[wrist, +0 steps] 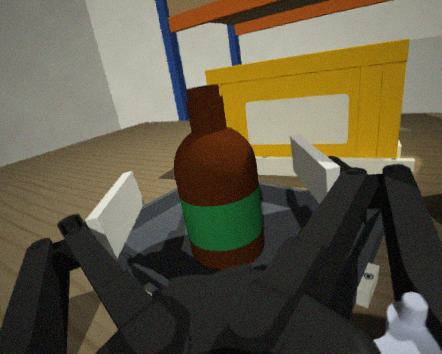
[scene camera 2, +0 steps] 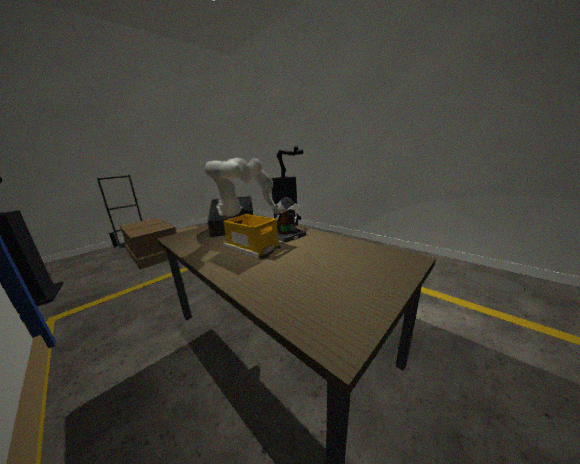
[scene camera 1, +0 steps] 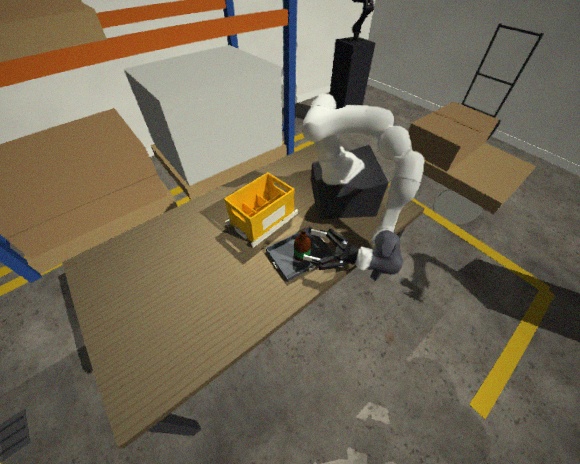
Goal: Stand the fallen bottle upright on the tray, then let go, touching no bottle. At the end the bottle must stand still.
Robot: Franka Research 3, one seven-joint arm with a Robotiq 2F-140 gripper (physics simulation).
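The brown bottle with a green label (scene camera 1: 302,246) (scene camera 2: 285,228) (wrist: 220,172) stands upright on the dark grey tray (scene camera 1: 286,269) (scene camera 2: 296,235) (wrist: 281,214). My gripper (scene camera 1: 314,245) (wrist: 213,171) is open and low over the tray, coming in from the table's edge side. Its two pale finger pads stand to the left and right of the bottle in the wrist view, with a visible gap on each side. Nothing is held. The bottle's base shows on the tray in the wrist view. In scene camera 2, the bottle and gripper are small and dark.
A yellow crate with dividers (scene camera 1: 256,227) (scene camera 2: 244,239) (wrist: 377,100) stands on a pale base behind the tray. The black block under the arm (scene camera 1: 350,200) is beyond the tray on the table (scene camera 1: 190,310) (scene camera 2: 340,290). The table's long edge runs close beneath the gripper.
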